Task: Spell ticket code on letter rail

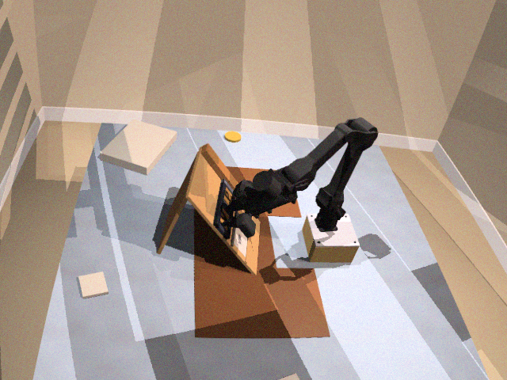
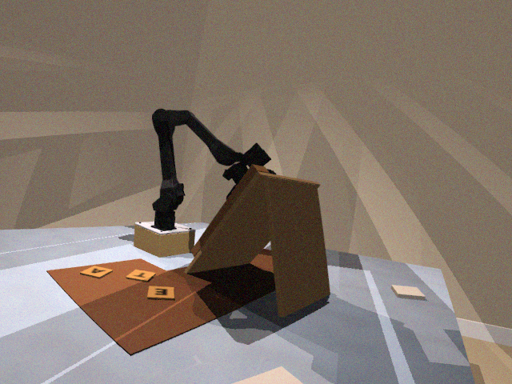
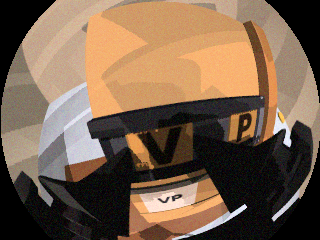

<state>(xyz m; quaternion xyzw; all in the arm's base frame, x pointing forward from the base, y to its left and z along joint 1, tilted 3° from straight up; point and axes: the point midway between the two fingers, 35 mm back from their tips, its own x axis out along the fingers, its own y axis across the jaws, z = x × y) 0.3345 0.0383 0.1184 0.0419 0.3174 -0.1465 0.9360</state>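
The white ticket lies 8 cm below my gripper tip, 6 cm behind it and 2 cm to the left of it. Round my gripper tip: orange letter tile right at my gripper tip; then brown mat 16 cm below, 16 cm behind, 5 cm to the right; then pale square 39 cm ahead, 16 cm below, 9 cm to the left.
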